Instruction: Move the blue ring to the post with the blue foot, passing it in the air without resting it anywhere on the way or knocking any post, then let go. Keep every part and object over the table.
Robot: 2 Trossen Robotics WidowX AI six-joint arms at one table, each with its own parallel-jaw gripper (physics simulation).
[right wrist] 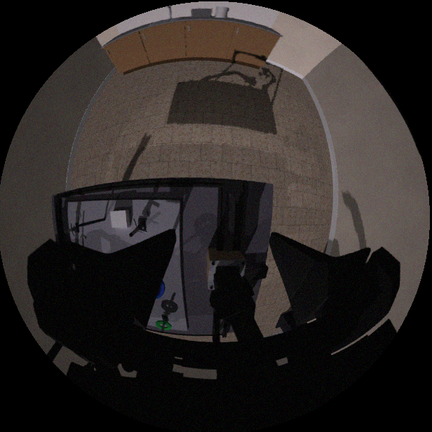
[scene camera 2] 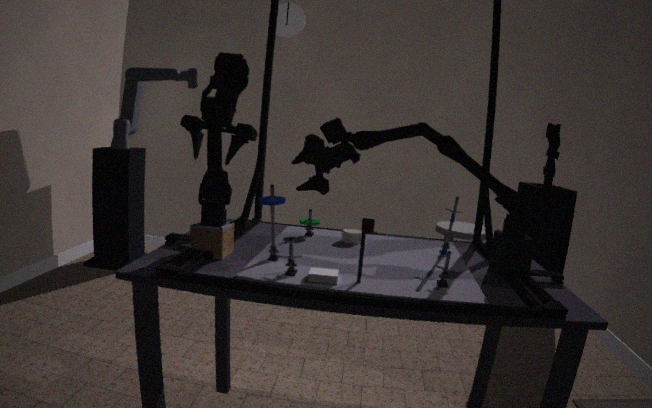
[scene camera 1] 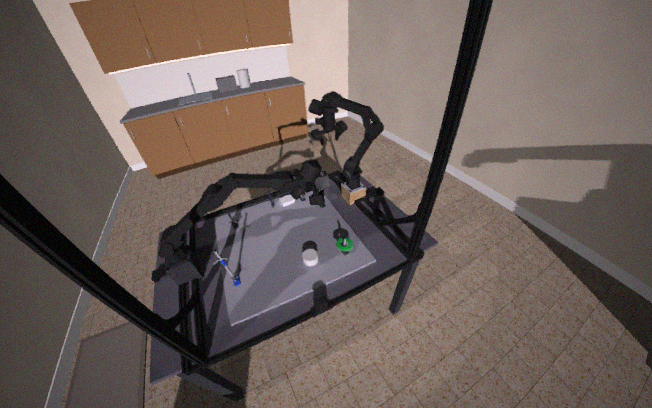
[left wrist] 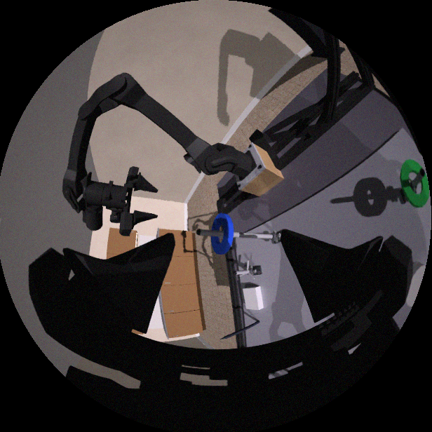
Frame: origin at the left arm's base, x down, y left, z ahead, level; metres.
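Where they show: left gripper, fingertip midpoint: (scene camera 2: 294,176); right gripper, fingertip midpoint: (scene camera 2: 210,161) (scene camera 1: 329,142); left arm's base at its link origin: (scene camera 2: 514,235) (scene camera 1: 177,257); right arm's base at its link origin: (scene camera 2: 212,224) (scene camera 1: 353,185).
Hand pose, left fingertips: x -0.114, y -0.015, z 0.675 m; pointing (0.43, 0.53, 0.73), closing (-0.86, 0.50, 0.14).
Note:
Each offset is from my left fingertips to the top centre of the thing. "*": to the spot under its first point.
The blue ring {dy +0.096, dx +0.050, dz +0.045 m} (scene camera 2: 280,200) (left wrist: 229,235) (right wrist: 160,290) is around a tall, upright post {* dy +0.094, dx +0.132, dz +0.041 m} (scene camera 2: 272,227) (left wrist: 252,235), near its top. It does not show in scene camera 1. The post with the blue foot {* dy -0.133, dx +0.159, dz -0.500 m} (scene camera 1: 230,272) (scene camera 2: 448,235) leans, with a blue piece partway up. My left gripper (scene camera 2: 296,176) (left wrist: 229,237) is open and empty, above the table and a little apart from the ring, which shows between its fingertips but beyond them in the left wrist view. My right gripper (scene camera 1: 326,136) (scene camera 2: 211,161) (right wrist: 224,236) is open and empty, raised high, away from the ring.
A green ring {dy -0.242, dx +0.171, dz -0.039 m} (scene camera 1: 350,246) (scene camera 2: 303,221) (left wrist: 406,187) is around a short post. A white cylinder {dy -0.202, dx +0.188, dz -0.186 m} (scene camera 1: 310,257) (scene camera 2: 352,237), a white block {dy +0.219, dx +0.203, dz -0.111 m} (scene camera 1: 287,200) (scene camera 2: 322,276) (left wrist: 253,297), two short posts {* dy +0.198, dx +0.194, dz -0.027 m} (scene camera 2: 291,262) {* dy +0.195, dx +0.184, dz -0.423 m} (scene camera 2: 446,270) and a thin black stand (scene camera 2: 361,255) are on the table.

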